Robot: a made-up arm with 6 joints. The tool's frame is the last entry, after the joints. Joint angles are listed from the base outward.
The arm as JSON. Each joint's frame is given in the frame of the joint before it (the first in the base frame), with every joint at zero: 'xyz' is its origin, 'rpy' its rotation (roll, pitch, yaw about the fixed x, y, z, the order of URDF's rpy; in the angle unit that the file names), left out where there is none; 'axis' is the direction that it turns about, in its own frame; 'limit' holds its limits. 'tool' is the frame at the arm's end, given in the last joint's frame.
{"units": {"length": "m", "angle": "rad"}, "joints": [
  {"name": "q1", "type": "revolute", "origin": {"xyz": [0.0, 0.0, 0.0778]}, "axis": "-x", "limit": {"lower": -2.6, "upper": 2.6}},
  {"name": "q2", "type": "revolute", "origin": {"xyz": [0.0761, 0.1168, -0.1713]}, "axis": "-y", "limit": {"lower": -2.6, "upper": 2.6}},
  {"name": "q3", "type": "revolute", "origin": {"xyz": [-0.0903, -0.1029, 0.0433]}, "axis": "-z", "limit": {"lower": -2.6, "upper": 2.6}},
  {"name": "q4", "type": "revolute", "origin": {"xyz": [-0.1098, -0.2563, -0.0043]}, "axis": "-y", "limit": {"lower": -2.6, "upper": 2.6}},
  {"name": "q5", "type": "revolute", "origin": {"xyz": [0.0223, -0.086, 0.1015]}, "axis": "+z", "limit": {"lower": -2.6, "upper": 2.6}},
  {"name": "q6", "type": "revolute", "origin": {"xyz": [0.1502, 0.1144, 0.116]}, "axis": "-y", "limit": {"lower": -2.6, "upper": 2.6}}
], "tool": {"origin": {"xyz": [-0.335, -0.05, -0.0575]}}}
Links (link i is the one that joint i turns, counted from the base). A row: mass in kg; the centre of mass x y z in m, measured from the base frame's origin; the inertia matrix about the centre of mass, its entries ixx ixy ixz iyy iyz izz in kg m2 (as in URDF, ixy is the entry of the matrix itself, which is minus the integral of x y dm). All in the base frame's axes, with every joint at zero. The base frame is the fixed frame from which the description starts. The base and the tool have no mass.
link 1: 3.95; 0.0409 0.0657 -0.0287; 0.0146 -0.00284 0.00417 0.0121 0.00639 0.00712
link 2: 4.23; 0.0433 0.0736 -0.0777; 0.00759 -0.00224 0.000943 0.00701 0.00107 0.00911
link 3: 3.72; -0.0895 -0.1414 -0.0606; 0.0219 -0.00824 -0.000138 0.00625 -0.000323 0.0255
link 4: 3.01; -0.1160 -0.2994 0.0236; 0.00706 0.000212 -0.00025 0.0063 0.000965 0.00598
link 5: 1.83; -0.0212 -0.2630 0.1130; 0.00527 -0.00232 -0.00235 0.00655 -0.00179 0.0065
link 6: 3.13; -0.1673 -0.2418 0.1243; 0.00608 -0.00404 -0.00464 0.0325 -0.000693 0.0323
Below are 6 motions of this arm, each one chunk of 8 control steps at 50 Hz.
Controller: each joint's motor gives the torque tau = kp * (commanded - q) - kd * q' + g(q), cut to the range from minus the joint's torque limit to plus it. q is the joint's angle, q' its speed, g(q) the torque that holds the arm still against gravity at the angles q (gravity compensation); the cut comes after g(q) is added. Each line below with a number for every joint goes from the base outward.
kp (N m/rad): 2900 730 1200 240 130 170
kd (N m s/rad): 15 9.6 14 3.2 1.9 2.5
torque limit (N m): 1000 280 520 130 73 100
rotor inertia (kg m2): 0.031 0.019 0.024 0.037 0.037 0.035
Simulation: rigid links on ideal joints. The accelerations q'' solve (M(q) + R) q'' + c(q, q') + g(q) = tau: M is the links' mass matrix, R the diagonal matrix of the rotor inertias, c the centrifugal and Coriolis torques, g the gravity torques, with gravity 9.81 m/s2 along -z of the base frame. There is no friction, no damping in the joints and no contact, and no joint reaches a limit. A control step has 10 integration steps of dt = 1/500 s. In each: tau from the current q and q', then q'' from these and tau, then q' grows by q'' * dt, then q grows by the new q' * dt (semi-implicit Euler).
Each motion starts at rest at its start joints. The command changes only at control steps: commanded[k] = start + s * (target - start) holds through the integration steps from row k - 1 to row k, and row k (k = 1, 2, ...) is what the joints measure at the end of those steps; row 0 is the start. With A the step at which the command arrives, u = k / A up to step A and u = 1 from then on. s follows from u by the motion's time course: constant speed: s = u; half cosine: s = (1 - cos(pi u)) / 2; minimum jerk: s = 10 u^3 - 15 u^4 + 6 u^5; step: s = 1 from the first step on.
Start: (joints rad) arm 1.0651 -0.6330 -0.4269 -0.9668 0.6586 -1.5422
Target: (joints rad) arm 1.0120 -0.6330 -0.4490 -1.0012 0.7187 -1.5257
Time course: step
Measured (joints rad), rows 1 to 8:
1: 1.0278 -0.6361 -0.4181 -0.9659 0.6820 -1.5374
2: 0.9956 -0.6228 -0.4322 -0.9894 0.7223 -1.5024
3: 0.9971 -0.6220 -0.4597 -1.0016 0.7436 -1.4812
4: 1.0089 -0.6342 -0.4724 -0.9925 0.7396 -1.5013
5: 1.0138 -0.6371 -0.4666 -0.9866 0.7274 -1.5383
6: 1.0132 -0.6317 -0.4549 -0.9939 0.7203 -1.5608
7: 1.0126 -0.6298 -0.4473 -1.0068 0.7186 -1.5595
8: 1.0128 -0.6337 -0.4449 -1.0172 0.7158 -1.5436

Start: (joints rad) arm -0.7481 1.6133 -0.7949 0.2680 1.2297 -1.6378
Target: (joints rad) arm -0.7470 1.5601 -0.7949 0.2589 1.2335 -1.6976
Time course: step
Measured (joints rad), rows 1 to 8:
1: -0.7512 1.5829 -0.7901 0.2889 1.2366 -1.6696
2: -0.7487 1.5664 -0.7871 0.2927 1.2488 -1.6946
3: -0.7451 1.5661 -0.7899 0.2830 1.2554 -1.7034
4: -0.7449 1.5649 -0.7949 0.2743 1.2536 -1.7049
5: -0.7462 1.5616 -0.7974 0.2661 1.2456 -1.7013
6: -0.7469 1.5582 -0.7971 0.2567 1.2350 -1.6958
7: -0.7468 1.5554 -0.7963 0.2478 1.2255 -1.6926
8: -0.7467 1.5534 -0.7966 0.2405 1.2191 -1.6932

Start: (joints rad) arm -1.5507 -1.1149 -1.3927 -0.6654 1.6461 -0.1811
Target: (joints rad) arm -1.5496 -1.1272 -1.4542 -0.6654 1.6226 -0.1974
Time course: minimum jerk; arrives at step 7
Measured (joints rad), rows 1 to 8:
1: -1.5503 -1.1150 -1.3934 -0.6649 1.6457 -0.1810
2: -1.5486 -1.1159 -1.3976 -0.6617 1.6433 -0.1802
3: -1.5464 -1.1176 -1.4066 -0.6548 1.6376 -0.1789
4: -1.5453 -1.1201 -1.4195 -0.6463 1.6290 -0.1778
5: -1.5460 -1.1224 -1.4339 -0.6413 1.6201 -0.1787
6: -1.5483 -1.1242 -1.4462 -0.6447 1.6147 -0.1832
7: -1.5511 -1.1255 -1.4547 -0.6571 1.6147 -0.1916
8: -1.5529 -1.1267 -1.4604 -0.6733 1.6189 -0.2022

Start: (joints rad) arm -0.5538 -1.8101 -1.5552 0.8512 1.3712 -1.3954
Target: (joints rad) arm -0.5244 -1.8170 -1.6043 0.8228 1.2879 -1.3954
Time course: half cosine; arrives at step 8
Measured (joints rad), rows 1 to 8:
1: -0.5524 -1.8100 -1.5569 0.8510 1.3700 -1.3956
2: -0.5485 -1.8103 -1.5616 0.8503 1.3652 -1.3961
3: -0.5427 -1.8114 -1.5685 0.8490 1.3552 -1.3966
4: -0.5362 -1.8132 -1.5766 0.8472 1.3402 -1.3968
5: -0.5301 -1.8152 -1.5850 0.8447 1.3226 -1.3967
6: -0.5254 -1.8167 -1.5926 0.8413 1.3055 -1.3965
7: -0.5229 -1.8177 -1.5985 0.8366 1.2923 -1.3960
8: -0.5232 -1.8180 -1.6019 0.8309 1.2850 -1.3955

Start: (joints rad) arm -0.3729 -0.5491 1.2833 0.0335 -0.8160 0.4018
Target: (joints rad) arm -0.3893 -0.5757 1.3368 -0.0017 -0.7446 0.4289
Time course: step
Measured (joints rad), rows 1 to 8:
1: -0.3952 -0.5548 1.3108 0.0123 -0.8017 0.4173
2: -0.3937 -0.5647 1.3367 -0.0278 -0.7712 0.4376
3: -0.3865 -0.5711 1.3450 -0.0324 -0.7398 0.4477
4: -0.3885 -0.5737 1.3438 -0.0067 -0.7203 0.4457
5: -0.3882 -0.5765 1.3400 0.0145 -0.7168 0.4360
6: -0.3875 -0.5804 1.3395 0.0204 -0.7250 0.4251
7: -0.3882 -0.5842 1.3412 0.0158 -0.7368 0.4163
8: -0.3886 -0.5868 1.3414 0.0084 -0.7460 0.4110

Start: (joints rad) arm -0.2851 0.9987 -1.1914 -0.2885 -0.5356 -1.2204
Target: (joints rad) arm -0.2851 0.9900 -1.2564 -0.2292 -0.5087 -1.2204
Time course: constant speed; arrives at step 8
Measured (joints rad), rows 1 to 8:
1: -0.2856 0.9978 -1.1945 -0.2857 -0.5353 -1.2205
2: -0.2860 0.9955 -1.2024 -0.2785 -0.5340 -1.2207
3: -0.2856 0.9929 -1.2131 -0.2687 -0.5311 -1.2210
4: -0.2849 0.9914 -1.2239 -0.2595 -0.5269 -1.2215
5: -0.2847 0.9913 -1.2335 -0.2523 -0.5216 -1.2221
6: -0.2848 0.9919 -1.2416 -0.2466 -0.5162 -1.2224
7: -0.2849 0.9923 -1.2490 -0.2409 -0.5114 -1.2222
8: -0.2848 0.9919 -1.2566 -0.2341 -0.5074 -1.2216

